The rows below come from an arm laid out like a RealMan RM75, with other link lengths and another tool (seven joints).
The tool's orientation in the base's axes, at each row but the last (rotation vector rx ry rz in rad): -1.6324 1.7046 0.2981; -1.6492 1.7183 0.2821; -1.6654 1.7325 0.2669; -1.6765 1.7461 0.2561; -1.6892 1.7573 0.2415; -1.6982 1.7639 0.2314; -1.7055 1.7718 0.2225; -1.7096 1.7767 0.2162; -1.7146 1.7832 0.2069
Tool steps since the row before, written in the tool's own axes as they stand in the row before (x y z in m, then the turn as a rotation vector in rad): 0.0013 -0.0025 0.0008 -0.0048 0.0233 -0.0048; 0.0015 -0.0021 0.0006 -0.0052 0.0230 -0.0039; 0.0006 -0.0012 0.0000 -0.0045 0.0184 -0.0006; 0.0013 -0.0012 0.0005 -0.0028 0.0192 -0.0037; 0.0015 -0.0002 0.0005 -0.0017 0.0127 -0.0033; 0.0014 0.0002 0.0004 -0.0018 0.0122 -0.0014; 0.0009 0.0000 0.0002 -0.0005 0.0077 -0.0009; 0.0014 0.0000 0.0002 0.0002 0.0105 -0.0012; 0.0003 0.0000 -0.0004 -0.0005 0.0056 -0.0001
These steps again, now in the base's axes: 0.0027 -0.0009 -0.0006 -0.0238 0.0044 -0.0010; 0.0023 -0.0011 -0.0007 -0.0233 0.0052 -0.0013; 0.0012 -0.0007 0.0000 -0.0178 0.0059 -0.0027; 0.0014 -0.0009 -0.0008 -0.0195 0.0029 -0.0016; 0.0005 -0.0010 -0.0012 -0.0132 0.0013 -0.0005; 0.0000 -0.0009 -0.0012 -0.0121 0.0024 -0.0018; 0.0001 -0.0006 -0.0007 -0.0076 0.0010 -0.0015; 0.0002 -0.0011 -0.0009 -0.0103 0.0006 -0.0025; -0.0001 -0.0005 0.0001 -0.0053 0.0011 -0.0014
